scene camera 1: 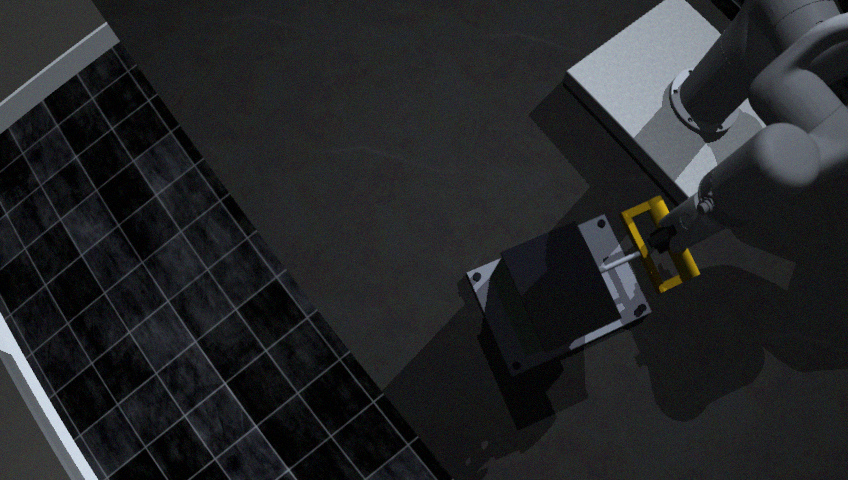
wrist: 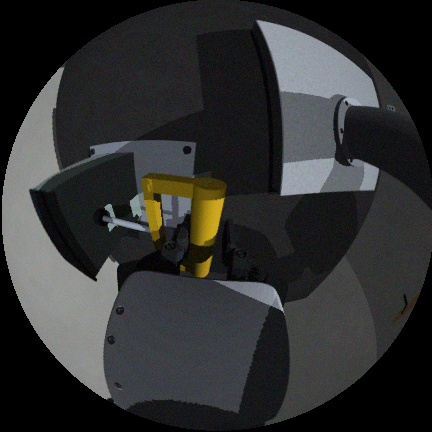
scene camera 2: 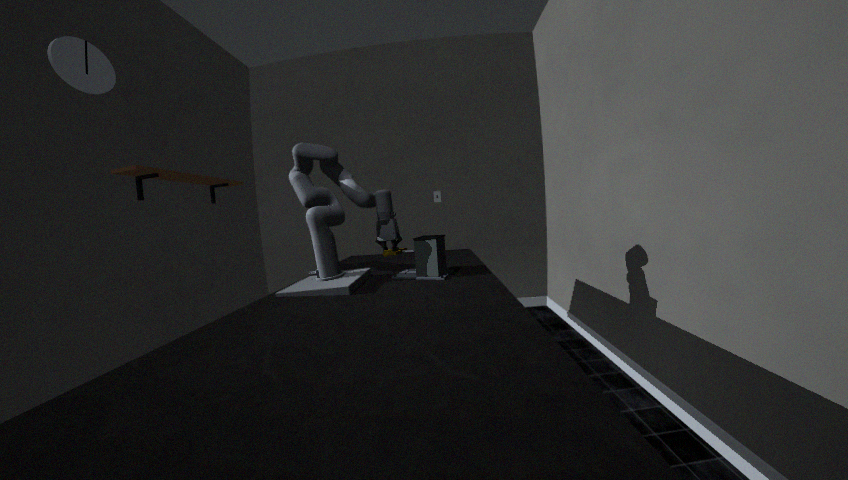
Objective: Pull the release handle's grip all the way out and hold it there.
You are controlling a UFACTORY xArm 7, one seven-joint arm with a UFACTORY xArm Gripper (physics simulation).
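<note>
The release handle's yellow grip (scene camera 1: pixel 690 264) (scene camera 2: pixel 389 252) (wrist: pixel 207 215) is the round outer bar of a rectangular yellow frame. A thin pale rod (scene camera 1: pixel 620 262) (wrist: pixel 125 223) joins the frame to a dark box-shaped housing (scene camera 1: pixel 559 291) (scene camera 2: pixel 429 256) (wrist: pixel 82 200), and a length of rod shows between them. The frame stands apart from the housing, beyond the edge of its base plate. My gripper (scene camera 1: pixel 662 237) (scene camera 2: pixel 389 245) (wrist: pixel 207 226) is shut on the grip around its middle, with one black finger on each side. The fingers partly hide the grip and the frame.
The housing stands on a pale bolted plate (scene camera 1: pixel 595 228) (wrist: pixel 165 155). The arm's white base slab (scene camera 1: pixel 630 71) (scene camera 2: pixel 321 286) (wrist: pixel 320 70) lies close to the handle's outer side. A wooden shelf (scene camera 2: pixel 178 176) is on the left wall in scene camera 2.
</note>
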